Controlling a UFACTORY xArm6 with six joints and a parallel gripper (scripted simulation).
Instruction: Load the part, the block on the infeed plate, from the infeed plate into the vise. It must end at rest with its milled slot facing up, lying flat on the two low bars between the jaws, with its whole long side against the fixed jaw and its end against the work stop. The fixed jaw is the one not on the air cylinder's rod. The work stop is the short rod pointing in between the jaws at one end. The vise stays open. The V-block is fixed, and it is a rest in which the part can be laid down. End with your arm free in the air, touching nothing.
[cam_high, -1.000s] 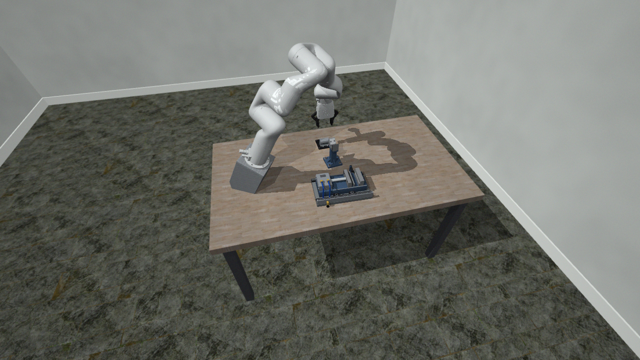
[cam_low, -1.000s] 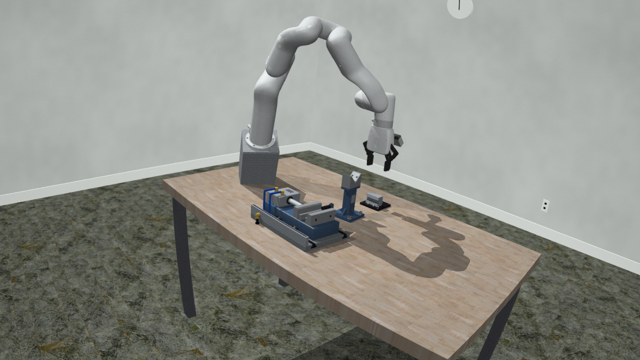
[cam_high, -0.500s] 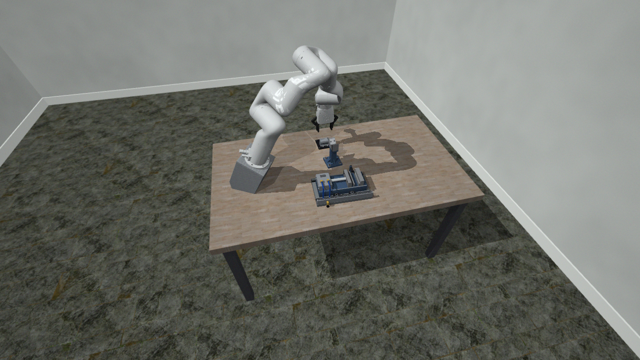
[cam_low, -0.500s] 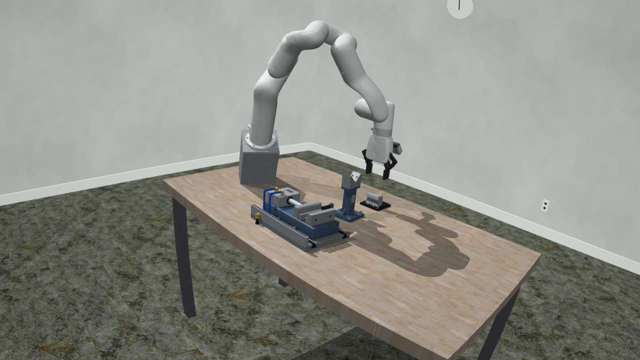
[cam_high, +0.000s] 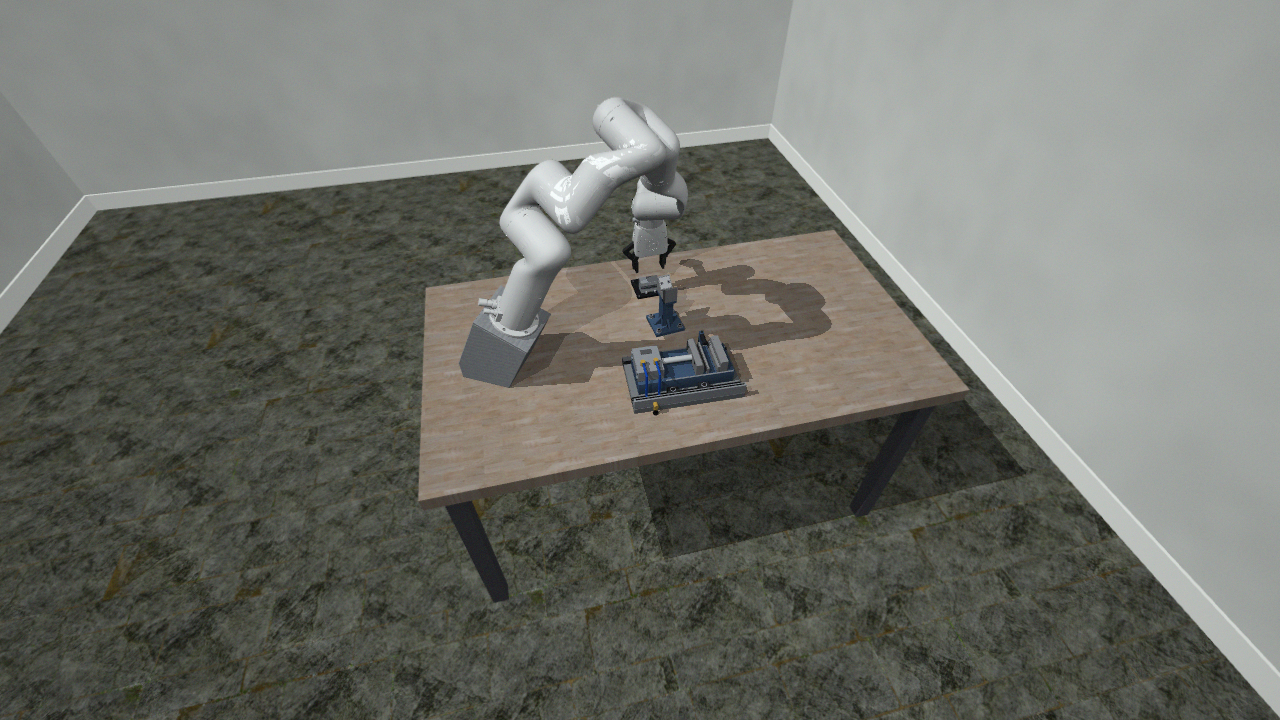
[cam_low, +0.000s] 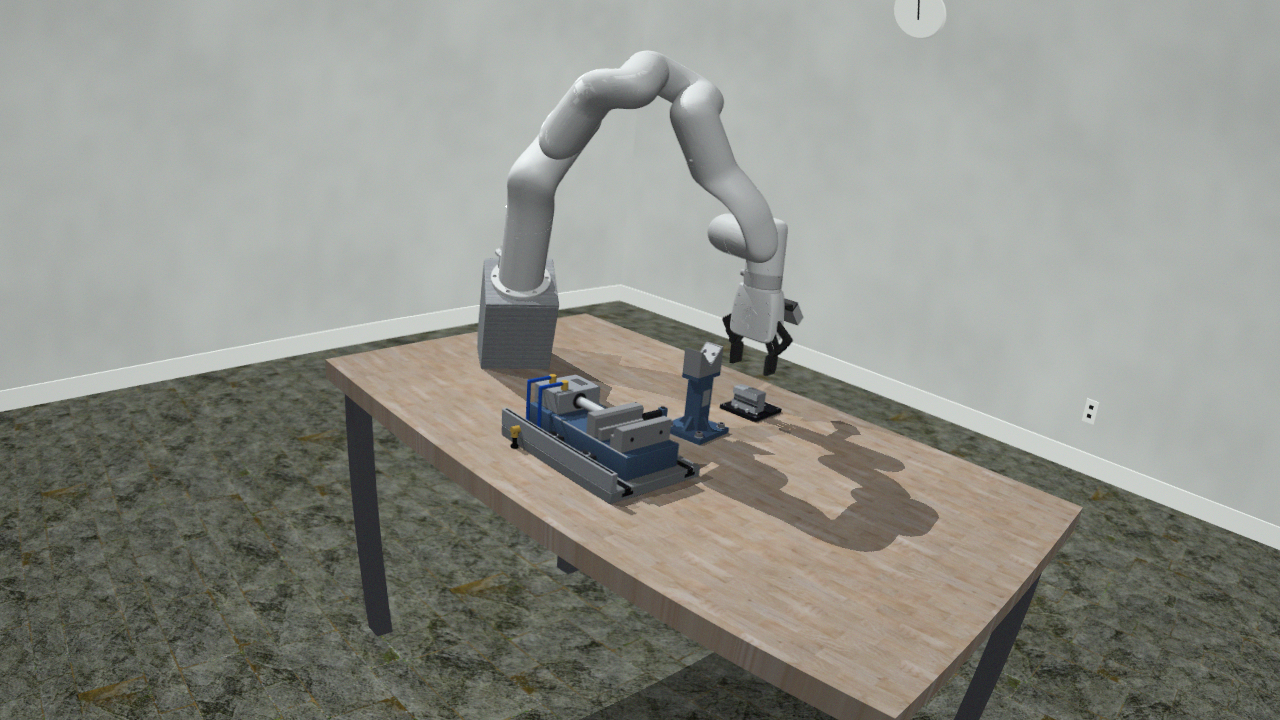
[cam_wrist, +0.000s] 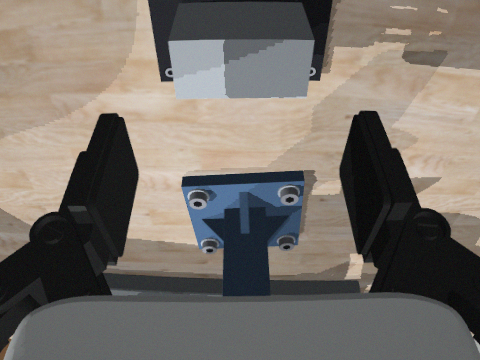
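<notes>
Right now the grey block is 80 mm below my hand and 10 mm to the right of it. The rest, counted from my hand: dark work stop rod (340 mm to the right, 70 mm ahead, 10 mm below); blue v-block stand (160 mm to the right, 40 mm below, 10 mm ahead); black infeed plate (100 mm below, 10 mm to the left).
</notes>
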